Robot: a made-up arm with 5 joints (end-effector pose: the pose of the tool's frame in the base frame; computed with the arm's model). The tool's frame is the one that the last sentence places.
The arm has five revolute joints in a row. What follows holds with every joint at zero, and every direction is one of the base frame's.
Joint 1 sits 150.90 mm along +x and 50.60 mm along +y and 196.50 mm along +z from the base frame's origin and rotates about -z.
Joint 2 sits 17.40 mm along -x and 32.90 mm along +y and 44.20 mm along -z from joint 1 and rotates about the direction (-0.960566, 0.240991, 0.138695).
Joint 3 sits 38.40 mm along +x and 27.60 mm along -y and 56.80 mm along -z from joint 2 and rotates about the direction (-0.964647, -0.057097, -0.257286).
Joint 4 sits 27.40 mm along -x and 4.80 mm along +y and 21.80 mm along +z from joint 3 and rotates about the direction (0.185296, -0.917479, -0.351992).
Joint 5 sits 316.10 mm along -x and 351.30 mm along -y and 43.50 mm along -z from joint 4 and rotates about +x.
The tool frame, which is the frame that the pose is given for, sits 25.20 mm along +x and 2.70 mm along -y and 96.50 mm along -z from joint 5; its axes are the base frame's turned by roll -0.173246, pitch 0.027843 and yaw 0.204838 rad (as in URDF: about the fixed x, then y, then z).
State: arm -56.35 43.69 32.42 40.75 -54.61
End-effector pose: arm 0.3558 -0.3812 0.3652 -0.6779 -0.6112 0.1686 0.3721
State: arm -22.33 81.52 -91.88 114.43 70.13
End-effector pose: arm 0.0762 0.0179 -0.1975 0.5779 -0.5799 0.0942 0.5665
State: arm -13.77 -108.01 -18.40 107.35 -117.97
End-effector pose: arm 0.2648 0.6110 0.2595 0.2882 0.5716 -0.4270 0.6386
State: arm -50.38 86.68 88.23 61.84 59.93
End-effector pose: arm 0.0975 -0.0187 0.5392 -0.5912 -0.2636 0.7567 0.0916
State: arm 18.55 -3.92 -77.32 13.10 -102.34
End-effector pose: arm -0.0887 0.0517 -0.3787 -0.2711 -0.0042 -0.0440 0.9615
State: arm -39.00 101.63 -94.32 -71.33 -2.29
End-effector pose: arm 0.5425 -0.2024 0.3982 -0.2970 0.7176 0.5243 0.3491
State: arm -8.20 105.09 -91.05 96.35 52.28
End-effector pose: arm -0.0081 -0.1476 -0.1145 0.2968 -0.4648 0.0848 0.8299
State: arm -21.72 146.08 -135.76 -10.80 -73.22
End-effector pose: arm 0.0826 -0.3603 0.5184 -0.6194 0.3996 0.4384 0.5142
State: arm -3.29 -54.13 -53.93 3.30 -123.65
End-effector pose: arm 0.0247 0.2005 -0.3971 -0.2621 -0.1227 0.0109 0.9571
